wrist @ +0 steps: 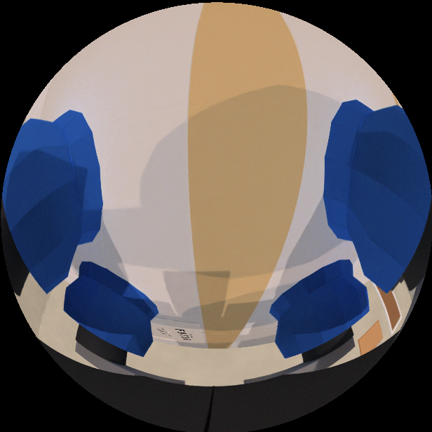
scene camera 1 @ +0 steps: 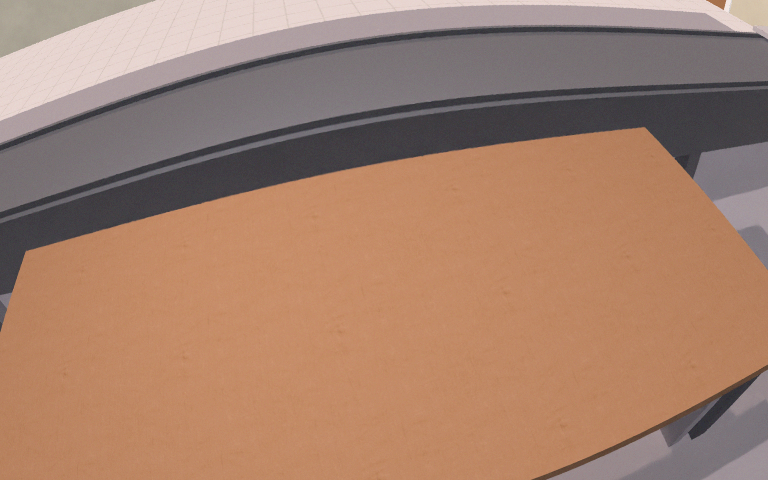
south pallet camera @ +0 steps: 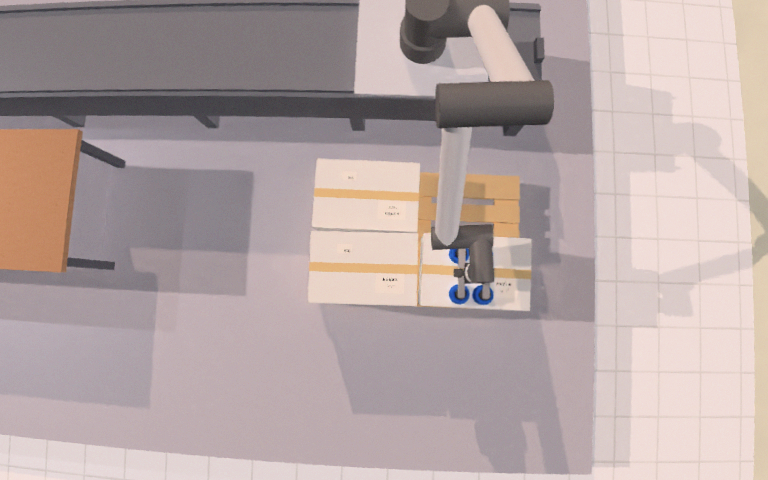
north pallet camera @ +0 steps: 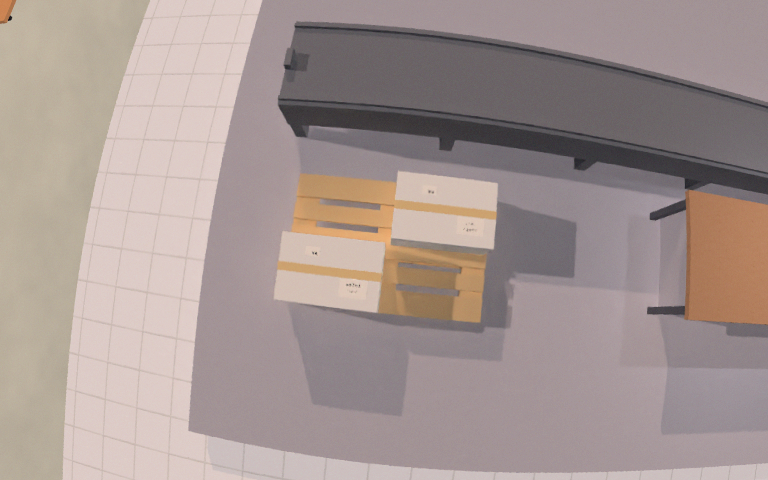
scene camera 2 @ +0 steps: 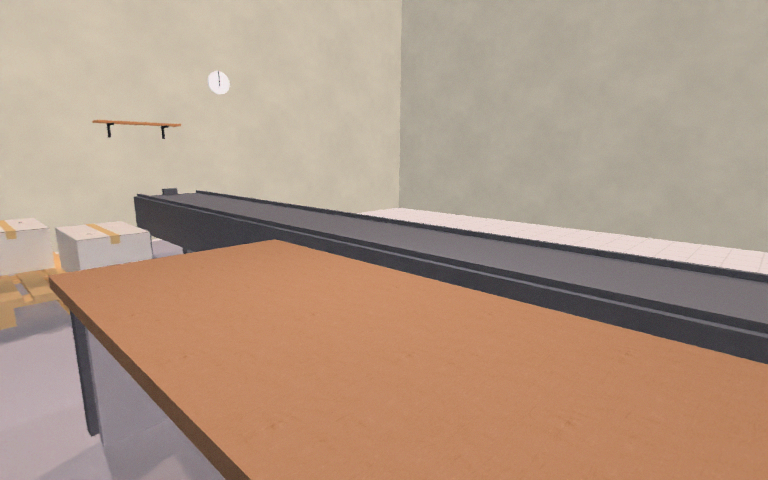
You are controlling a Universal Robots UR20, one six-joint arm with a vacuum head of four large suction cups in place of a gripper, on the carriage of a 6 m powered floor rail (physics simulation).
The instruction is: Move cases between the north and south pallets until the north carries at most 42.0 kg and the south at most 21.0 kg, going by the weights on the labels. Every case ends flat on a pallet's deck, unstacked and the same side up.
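Places are measured from the arm's base along level axes (x ahead, y left, z up), in centimetres.
Pixels of known places: arm's base, origin of its link: (south pallet camera: pixel 422 42).
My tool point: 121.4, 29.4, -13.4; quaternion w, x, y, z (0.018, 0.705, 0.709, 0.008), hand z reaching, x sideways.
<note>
For each thing: its top centre in the pictures, then the offset to it from my tool point, as dx, dy, dz. Level surfaces: height alone.
- front-left case, centre of its top: (south pallet camera: pixel 363 268) -1.3, -56.5, -0.1
- back-left case, centre of its top: (south pallet camera: pixel 366 194) -41.4, -56.8, -4.0
- wooden table, height of its surface: dz +9.4
In the south pallet camera, my suction head (south pallet camera: pixel 471 274) (wrist: pixel 215 225) is over the front-right white case (south pallet camera: pixel 515 300) (wrist: pixel 145 125), its four blue cups close above the top or touching it; contact cannot be told. I see no sign of a hold: open. The case lies flat. A front-left case (south pallet camera: pixel 362 291) and a back-left case (south pallet camera: pixel 362 217) also lie flat on the south pallet (south pallet camera: pixel 506 212). Its back-right quarter shows bare slats. The north pallet (north pallet camera: pixel 345 186) carries a front-left case (north pallet camera: pixel 328 260) and a back-right case (north pallet camera: pixel 441 195), diagonally placed. Label weights are too small to read.
A wooden table (scene camera 1: pixel 368 311) (scene camera 2: pixel 396 367) (north pallet camera: pixel 730 260) (south pallet camera: pixel 33 198) stands between the pallets. The floor rail (scene camera 1: pixel 396 73) (scene camera 2: pixel 453 243) (north pallet camera: pixel 481 84) (south pallet camera: pixel 198 50) runs behind pallets and table. My forearm (south pallet camera: pixel 453 181) crosses above the south pallet's bare quarter.
</note>
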